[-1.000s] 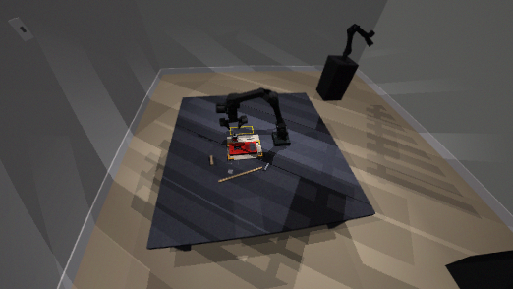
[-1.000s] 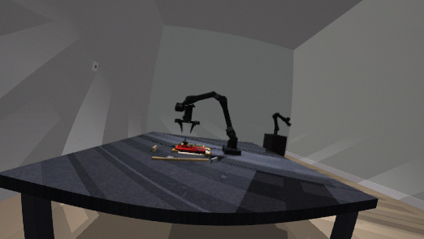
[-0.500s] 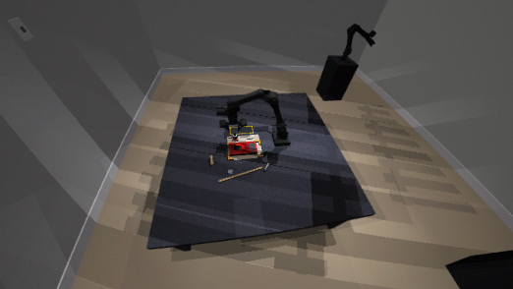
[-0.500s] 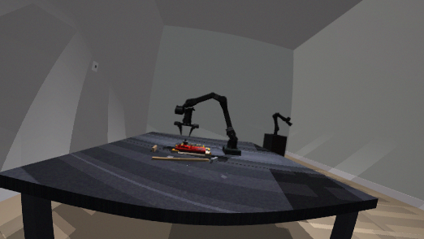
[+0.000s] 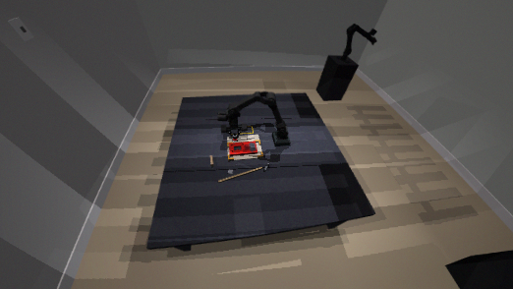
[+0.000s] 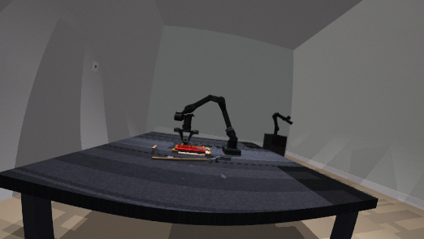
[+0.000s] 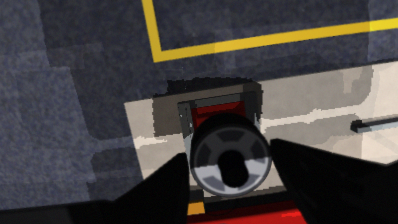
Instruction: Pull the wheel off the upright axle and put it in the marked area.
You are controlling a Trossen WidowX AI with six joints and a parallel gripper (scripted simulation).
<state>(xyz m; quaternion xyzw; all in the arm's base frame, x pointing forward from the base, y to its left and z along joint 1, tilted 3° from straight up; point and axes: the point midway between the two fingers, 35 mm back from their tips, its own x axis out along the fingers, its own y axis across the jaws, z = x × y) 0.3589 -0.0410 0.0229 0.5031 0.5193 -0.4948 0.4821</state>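
Right now the wheel is right at my gripper tip. Round my gripper tip: long wooden stick 320 mm to the left, 30 mm below, 20 mm behind.
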